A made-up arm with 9 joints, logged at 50 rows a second.
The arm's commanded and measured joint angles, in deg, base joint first. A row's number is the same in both.
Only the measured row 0 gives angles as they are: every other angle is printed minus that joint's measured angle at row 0.
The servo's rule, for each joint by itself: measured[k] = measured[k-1] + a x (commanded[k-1-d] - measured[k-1]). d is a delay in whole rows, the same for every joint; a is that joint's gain. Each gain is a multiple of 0.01, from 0.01 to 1. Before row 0 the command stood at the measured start. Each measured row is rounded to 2 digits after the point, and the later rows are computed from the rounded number. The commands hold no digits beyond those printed.
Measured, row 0:
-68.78, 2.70, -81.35, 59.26, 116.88, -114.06, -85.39, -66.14, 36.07
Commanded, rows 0 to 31:
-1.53, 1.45, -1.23, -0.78, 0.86, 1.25, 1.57, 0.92, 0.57
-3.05, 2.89, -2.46, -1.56, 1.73, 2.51, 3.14, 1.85, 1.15
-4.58, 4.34, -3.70, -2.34, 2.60, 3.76, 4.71, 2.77, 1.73
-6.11, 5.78, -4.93, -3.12, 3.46, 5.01, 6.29, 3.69, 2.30
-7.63, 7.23, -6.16, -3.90, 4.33, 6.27, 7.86, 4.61, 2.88
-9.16, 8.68, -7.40, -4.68, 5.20, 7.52, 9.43, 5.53, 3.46
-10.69, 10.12, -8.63, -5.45, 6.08, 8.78, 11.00, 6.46, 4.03
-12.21, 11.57, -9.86, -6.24, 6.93, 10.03, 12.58, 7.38, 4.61
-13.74, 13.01, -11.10, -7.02, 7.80, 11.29, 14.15, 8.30, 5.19
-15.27, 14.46, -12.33, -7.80, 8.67, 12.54, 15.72, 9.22, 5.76
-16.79, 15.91, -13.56, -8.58, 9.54, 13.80, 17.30, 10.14, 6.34
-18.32, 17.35, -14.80, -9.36, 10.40, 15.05, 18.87, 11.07, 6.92
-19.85, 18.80, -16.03, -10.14, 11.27, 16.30, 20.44, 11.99, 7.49
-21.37, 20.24, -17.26, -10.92, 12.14, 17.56, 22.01, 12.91, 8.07
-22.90, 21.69, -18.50, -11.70, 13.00, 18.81, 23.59, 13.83, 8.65
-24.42, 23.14, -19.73, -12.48, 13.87, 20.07, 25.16, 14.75, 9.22
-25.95, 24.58, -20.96, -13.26, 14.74, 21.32, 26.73, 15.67, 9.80
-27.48, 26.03, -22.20, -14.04, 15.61, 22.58, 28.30, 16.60, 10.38
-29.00, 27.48, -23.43, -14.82, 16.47, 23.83, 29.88, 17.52, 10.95
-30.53, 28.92, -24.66, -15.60, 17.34, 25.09, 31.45, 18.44, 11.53
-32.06, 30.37, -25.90, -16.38, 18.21, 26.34, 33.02, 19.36, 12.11
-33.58, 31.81, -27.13, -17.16, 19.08, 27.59, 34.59, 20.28, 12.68
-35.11, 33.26, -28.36, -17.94, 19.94, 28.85, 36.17, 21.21, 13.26
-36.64, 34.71, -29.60, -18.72, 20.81, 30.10, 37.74, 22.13, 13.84
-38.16, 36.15, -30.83, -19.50, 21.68, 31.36, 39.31, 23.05, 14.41
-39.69, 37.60, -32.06, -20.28, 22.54, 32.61, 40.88, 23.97, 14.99
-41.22, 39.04, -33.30, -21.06, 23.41, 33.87, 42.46, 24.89, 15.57
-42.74, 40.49, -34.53, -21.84, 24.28, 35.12, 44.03, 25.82, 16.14
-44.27, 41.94, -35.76, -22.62, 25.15, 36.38, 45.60, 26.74, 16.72
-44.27, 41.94, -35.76, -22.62, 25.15, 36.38, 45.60, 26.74, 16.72
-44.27, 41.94, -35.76, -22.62, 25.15, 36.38, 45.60, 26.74, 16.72
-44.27, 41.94, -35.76, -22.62, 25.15, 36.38, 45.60, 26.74, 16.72
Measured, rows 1 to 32:
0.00, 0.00, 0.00, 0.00, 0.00, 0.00, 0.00, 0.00, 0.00
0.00, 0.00, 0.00, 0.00, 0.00, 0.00, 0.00, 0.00, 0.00
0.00, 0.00, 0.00, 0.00, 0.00, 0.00, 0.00, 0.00, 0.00
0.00, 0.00, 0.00, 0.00, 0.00, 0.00, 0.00, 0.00, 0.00
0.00, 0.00, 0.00, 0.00, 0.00, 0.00, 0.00, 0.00, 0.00
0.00, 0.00, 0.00, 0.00, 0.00, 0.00, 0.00, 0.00, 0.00
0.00, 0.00, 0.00, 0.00, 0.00, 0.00, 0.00, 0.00, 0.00
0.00, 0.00, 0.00, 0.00, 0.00, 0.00, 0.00, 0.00, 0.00
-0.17, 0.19, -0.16, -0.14, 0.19, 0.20, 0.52, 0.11, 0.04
-0.49, 0.54, -0.46, -0.40, 0.53, 0.57, 1.38, 0.32, 0.12
-0.94, 1.03, -0.88, -0.75, 0.99, 1.08, 2.48, 0.61, 0.23
-1.51, 1.65, -1.41, -1.18, 1.53, 1.71, 3.74, 0.98, 0.37
-2.18, 2.38, -2.03, -1.67, 2.15, 2.44, 5.10, 1.42, 0.55
-2.95, 3.20, -2.73, -2.21, 2.82, 3.25, 6.53, 1.91, 0.75
-3.80, 4.10, -3.50, -2.79, 3.54, 4.13, 8.01, 2.46, 0.98
-4.73, 5.07, -4.33, -3.41, 4.29, 5.07, 9.52, 3.05, 1.23
-5.72, 6.10, -5.21, -4.06, 5.06, 6.07, 11.05, 3.68, 1.51
-6.77, 7.19, -6.14, -4.73, 5.85, 7.11, 12.59, 4.34, 1.81
-7.87, 8.32, -7.10, -5.42, 6.66, 8.18, 14.14, 5.04, 2.13
-9.02, 9.49, -8.10, -6.13, 7.48, 9.28, 15.70, 5.76, 2.47
-10.21, 10.70, -9.13, -6.85, 8.31, 10.40, 17.26, 6.51, 2.82
-11.44, 11.94, -10.19, -7.58, 9.15, 11.55, 18.83, 7.28, 3.19
-12.70, 13.21, -11.27, -8.32, 10.00, 12.71, 20.40, 8.07, 3.57
-13.99, 14.50, -12.37, -9.07, 10.85, 13.89, 21.97, 8.87, 3.97
-15.31, 15.81, -13.49, -9.82, 11.71, 15.08, 23.54, 9.69, 4.38
-16.65, 17.14, -14.62, -10.58, 12.57, 16.28, 25.11, 10.52, 4.80
-18.01, 18.48, -15.77, -11.34, 13.43, 17.49, 26.68, 11.36, 5.23
-19.39, 19.84, -16.93, -12.11, 14.29, 18.71, 28.25, 12.21, 5.67
-20.78, 21.21, -18.10, -12.88, 15.15, 19.93, 29.82, 13.07, 6.12
-22.19, 22.59, -19.27, -13.65, 16.01, 21.16, 31.39, 13.94, 6.58
-23.61, 23.98, -20.45, -14.42, 16.87, 22.39, 32.97, 14.81, 7.05
-25.04, 25.37, -21.64, -15.19, 17.74, 23.62, 34.54, 15.69, 7.53
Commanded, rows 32 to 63:
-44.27, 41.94, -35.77, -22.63, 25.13, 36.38, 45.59, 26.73, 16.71
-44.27, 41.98, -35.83, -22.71, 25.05, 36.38, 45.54, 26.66, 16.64
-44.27, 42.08, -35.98, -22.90, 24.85, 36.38, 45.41, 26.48, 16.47
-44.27, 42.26, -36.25, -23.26, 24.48, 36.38, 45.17, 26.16, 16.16
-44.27, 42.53, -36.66, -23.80, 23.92, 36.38, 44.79, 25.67, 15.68
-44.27, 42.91, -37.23, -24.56, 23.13, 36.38, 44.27, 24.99, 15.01
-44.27, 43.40, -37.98, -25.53, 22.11, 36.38, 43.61, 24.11, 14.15
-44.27, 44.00, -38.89, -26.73, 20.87, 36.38, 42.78, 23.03, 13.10
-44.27, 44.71, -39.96, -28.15, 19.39, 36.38, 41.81, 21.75, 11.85
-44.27, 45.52, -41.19, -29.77, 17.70, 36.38, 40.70, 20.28, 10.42
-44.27, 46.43, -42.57, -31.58, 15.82, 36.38, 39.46, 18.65, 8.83
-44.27, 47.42, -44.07, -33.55, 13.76, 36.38, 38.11, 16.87, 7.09
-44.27, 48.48, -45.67, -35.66, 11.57, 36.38, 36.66, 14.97, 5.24
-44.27, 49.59, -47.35, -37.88, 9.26, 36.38, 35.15, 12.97, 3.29
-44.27, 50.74, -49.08, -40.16, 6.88, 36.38, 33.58, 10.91, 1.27
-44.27, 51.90, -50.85, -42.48, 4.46, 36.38, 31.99, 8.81, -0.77
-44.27, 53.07, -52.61, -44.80, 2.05, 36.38, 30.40, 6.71, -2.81
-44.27, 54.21, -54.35, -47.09, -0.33, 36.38, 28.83, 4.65, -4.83
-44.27, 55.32, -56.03, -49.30, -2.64, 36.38, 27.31, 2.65, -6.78
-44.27, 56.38, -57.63, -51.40, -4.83, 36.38, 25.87, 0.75, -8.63
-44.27, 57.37, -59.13, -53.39, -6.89, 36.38, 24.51, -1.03, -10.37
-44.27, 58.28, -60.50, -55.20, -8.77, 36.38, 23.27, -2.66, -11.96
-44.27, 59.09, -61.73, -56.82, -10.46, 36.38, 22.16, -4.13, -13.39
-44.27, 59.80, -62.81, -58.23, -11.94, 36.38, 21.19, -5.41, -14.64
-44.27, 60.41, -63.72, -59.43, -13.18, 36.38, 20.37, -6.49, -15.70
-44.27, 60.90, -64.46, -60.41, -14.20, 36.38, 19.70, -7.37, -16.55
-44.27, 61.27, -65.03, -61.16, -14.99, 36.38, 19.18, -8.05, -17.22
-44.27, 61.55, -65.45, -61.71, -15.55, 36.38, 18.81, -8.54, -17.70
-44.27, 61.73, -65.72, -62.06, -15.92, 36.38, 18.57, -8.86, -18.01
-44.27, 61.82, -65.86, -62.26, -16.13, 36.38, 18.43, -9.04, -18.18
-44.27, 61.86, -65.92, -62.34, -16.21, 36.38, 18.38, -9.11, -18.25
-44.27, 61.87, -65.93, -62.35, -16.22, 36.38, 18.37, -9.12, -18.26
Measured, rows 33 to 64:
-26.48, 26.77, -22.83, -15.97, 18.61, 24.86, 36.11, 16.57, 8.01
-27.93, 28.18, -24.03, -16.75, 19.47, 26.10, 37.68, 17.46, 8.50
-29.39, 29.59, -25.24, -17.53, 20.34, 27.34, 39.26, 18.35, 8.99
-30.86, 31.01, -26.45, -18.31, 21.21, 28.58, 40.83, 19.25, 9.49
-32.34, 32.43, -27.66, -19.09, 22.08, 29.83, 42.40, 20.15, 10.00
-33.65, 33.67, -28.71, -19.73, 22.76, 30.88, 43.46, 20.94, 10.47
-34.82, 34.75, -29.63, -20.25, 23.29, 31.76, 44.17, 21.64, 10.91
-35.86, 35.68, -30.43, -20.68, 23.70, 32.50, 44.64, 22.25, 11.32
-36.79, 36.49, -31.12, -21.03, 24.01, 33.12, 44.95, 22.79, 11.70
-37.61, 37.20, -31.73, -21.33, 24.24, 33.64, 45.14, 23.25, 12.05
-38.34, 37.83, -32.28, -21.61, 24.37, 34.08, 45.23, 23.64, 12.36
-38.99, 38.41, -32.80, -21.91, 24.39, 34.45, 45.21, 23.94, 12.63
-39.57, 38.95, -33.30, -22.25, 24.29, 34.76, 45.07, 24.15, 12.84
-40.09, 39.46, -33.81, -22.67, 24.03, 35.02, 44.81, 24.25, 12.99
-40.55, 39.97, -34.35, -23.18, 23.61, 35.24, 44.41, 24.23, 13.07
-40.96, 40.49, -34.94, -23.82, 23.01, 35.42, 43.87, 24.09, 13.07
-41.32, 41.04, -35.59, -24.60, 22.21, 35.57, 43.19, 23.81, 12.98
-41.64, 41.62, -36.32, -25.53, 21.22, 35.70, 42.37, 23.39, 12.80
-41.93, 42.25, -37.13, -26.62, 20.03, 35.81, 41.41, 22.82, 12.52
-42.19, 42.92, -38.03, -27.87, 18.65, 35.90, 40.32, 22.11, 12.14
-42.42, 43.64, -39.02, -29.27, 17.09, 35.98, 39.11, 21.25, 11.66
-42.62, 44.41, -40.10, -30.82, 15.37, 36.04, 37.80, 20.26, 11.07
-42.80, 45.23, -41.27, -32.50, 13.50, 36.09, 36.41, 19.14, 10.38
-42.96, 46.10, -42.52, -34.30, 11.51, 36.14, 34.95, 17.90, 9.60
-43.10, 47.01, -43.83, -36.19, 9.43, 36.18, 33.45, 16.56, 8.73
-43.23, 47.95, -45.20, -38.15, 7.28, 36.21, 31.93, 15.13, 7.78
-43.34, 48.91, -46.61, -40.16, 5.10, 36.24, 30.41, 13.63, 6.76
-43.44, 49.88, -48.04, -42.18, 2.92, 36.26, 28.91, 12.08, 5.68
-43.53, 50.85, -49.48, -44.20, 0.76, 36.28, 27.46, 10.51, 4.56
-43.61, 51.82, -50.91, -46.18, -1.34, 36.30, 26.08, 8.93, 3.40
-43.68, 52.77, -52.32, -48.10, -3.35, 36.31, 24.79, 7.36, 2.22
-43.74, 53.68, -53.68, -49.92, -5.24, 36.32, 23.60, 5.83, 1.04

